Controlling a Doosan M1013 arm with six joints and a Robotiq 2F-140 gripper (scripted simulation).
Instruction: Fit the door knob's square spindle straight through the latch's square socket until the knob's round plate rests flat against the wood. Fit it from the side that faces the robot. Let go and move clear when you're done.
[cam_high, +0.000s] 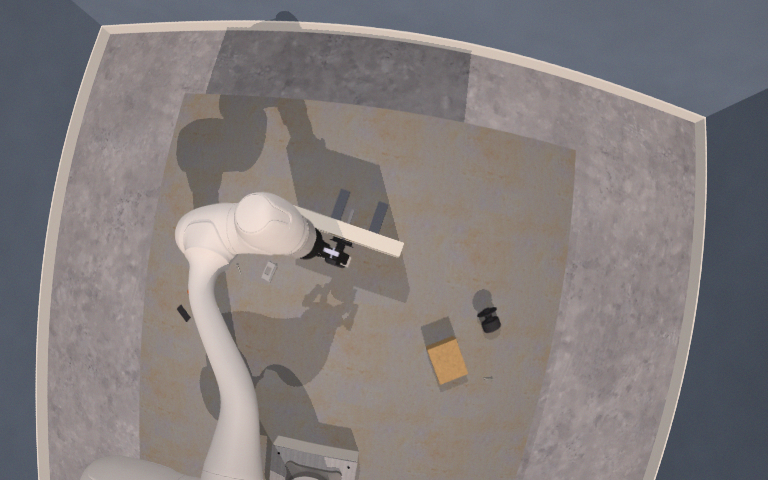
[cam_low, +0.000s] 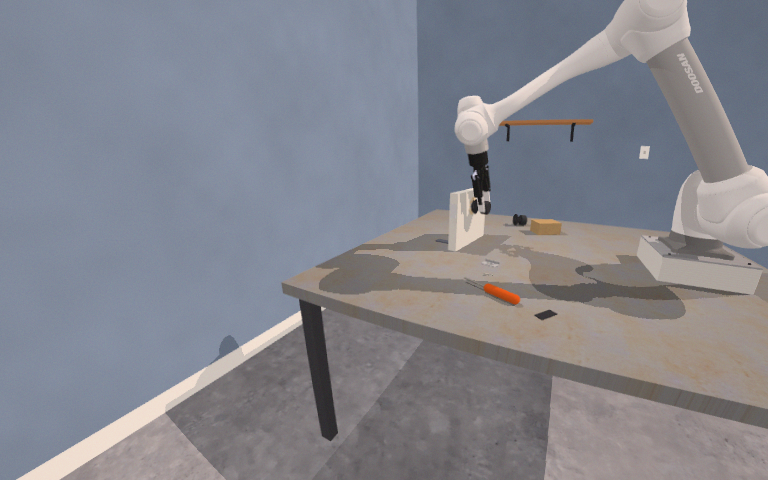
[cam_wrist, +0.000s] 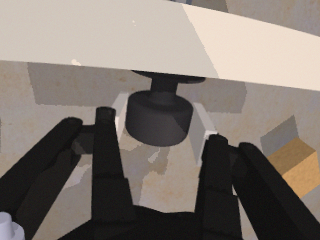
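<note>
My gripper is now 70 mm short of the latch socket, 20 mm to the left of it and 20 mm above it. Round my hand: tan block: 370 mm to the right, 250 mm behind, 160 mm below; then orange screwdriver: 440 mm to the left, 180 mm below, 130 mm behind; then pale wood door panel: 70 mm ahead, 50 mm below, 20 mm to the right.
</note>
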